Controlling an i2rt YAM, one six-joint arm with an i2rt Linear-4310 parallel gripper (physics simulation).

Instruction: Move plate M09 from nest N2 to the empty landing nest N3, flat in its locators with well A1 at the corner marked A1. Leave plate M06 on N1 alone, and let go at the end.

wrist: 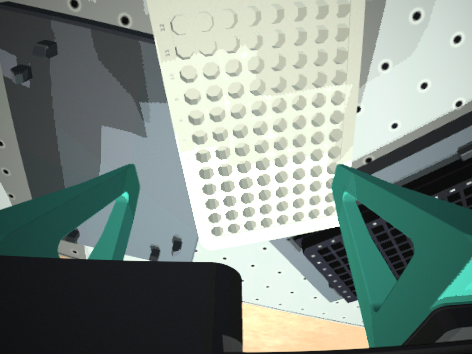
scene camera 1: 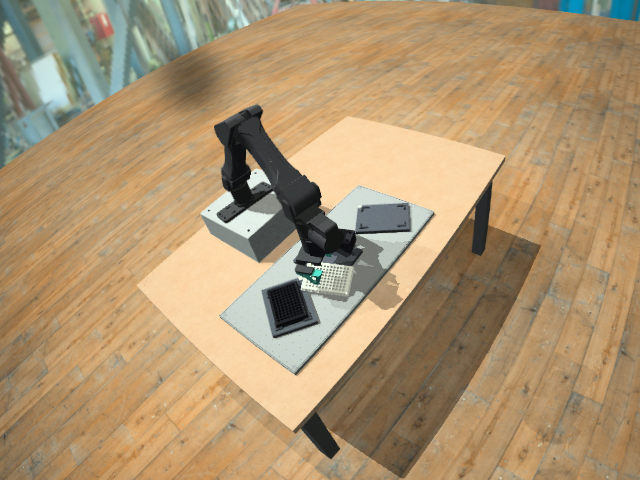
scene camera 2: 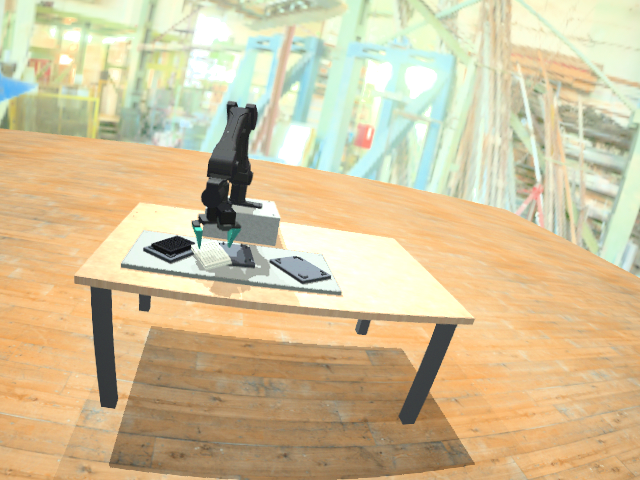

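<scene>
A cream well plate (scene camera 1: 333,279) (scene camera 2: 210,255) (wrist: 270,135), taken as M09, lies askew, partly beside the dark nest N2 (scene camera 2: 244,256) (wrist: 145,155) and seemingly over its edge; I cannot tell its exact tilt. A black plate (scene camera 1: 286,303) (scene camera 2: 173,244), taken as M06, sits on nest N1 (scene camera 1: 311,304) (wrist: 305,270). Landing nest N3 (scene camera 1: 383,218) (scene camera 2: 299,268) is empty, with dark corner locators. My gripper (scene camera 1: 322,266) (scene camera 2: 215,246) (wrist: 235,175) is open above the cream plate. In the wrist view, one fingertip is over N2 and the other at the plate's right edge. Well A1 cannot be made out.
The nests stand on a pale perforated board (scene camera 1: 242,310) (scene camera 2: 136,259) (wrist: 405,102) on the wooden table (scene camera 1: 413,149) (scene camera 2: 361,268). The arm's grey base block (scene camera 1: 268,235) (scene camera 2: 258,229) stands behind the board. N1 lies close beside the cream plate.
</scene>
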